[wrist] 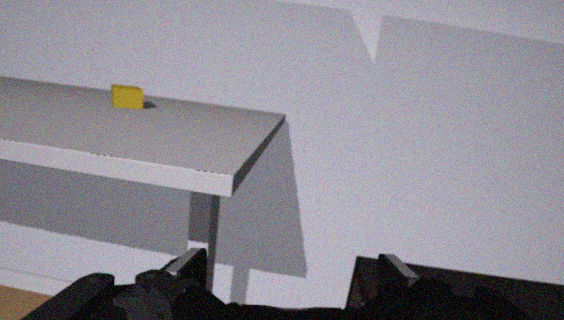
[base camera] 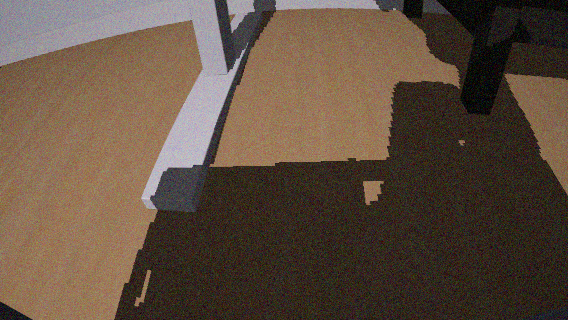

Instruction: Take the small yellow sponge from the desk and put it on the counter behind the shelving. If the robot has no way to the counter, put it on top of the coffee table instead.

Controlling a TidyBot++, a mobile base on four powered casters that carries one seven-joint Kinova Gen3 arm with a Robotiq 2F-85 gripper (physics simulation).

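Frame: origin at the arm's base, x ahead, y left, z up, level; centimetres.
Where they show: gripper, fingertip midpoint: point(wrist: 291, 270).
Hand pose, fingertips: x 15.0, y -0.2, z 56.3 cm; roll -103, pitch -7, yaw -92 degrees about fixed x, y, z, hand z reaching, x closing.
Note:
After its pixels a point has its place.
The small yellow sponge point(wrist: 127, 97) {x 72.5, y 36.3, z 57.8 cm} stands on the white desk point(wrist: 200, 135) {x 51.6, y 13.8, z 55.3 cm}, near its far edge and left of its right end, in the upper left of the wrist view. My gripper point(wrist: 291, 270) {x 15.0, y -0.2, z 56.3 cm} is open, with nothing between its fingers. It is apart from the sponge, which appears up and to the left of the fingers. In the base camera view a white leg and its foot point(base camera: 187, 125) stand on the floor at the left. The counter and the shelving cannot be made out in these views.
A dark piece of furniture point(wrist: 485, 280) {x 100.7, y -82.7, z 5.3 cm} stands right of the desk, partly behind the right finger. A black leg point(base camera: 482, 80) {x 54.2, y -31.8, z -32.2 cm} stands at the right in the base camera view. A pale wall point(wrist: 425, 140) {x 111.5, y -51.9, z 52.6 cm} rises behind the desk. A large shadow lies across the wooden floor point(base camera: 310, 90) {x 62.9, y -1.5, z -39.7 cm}.

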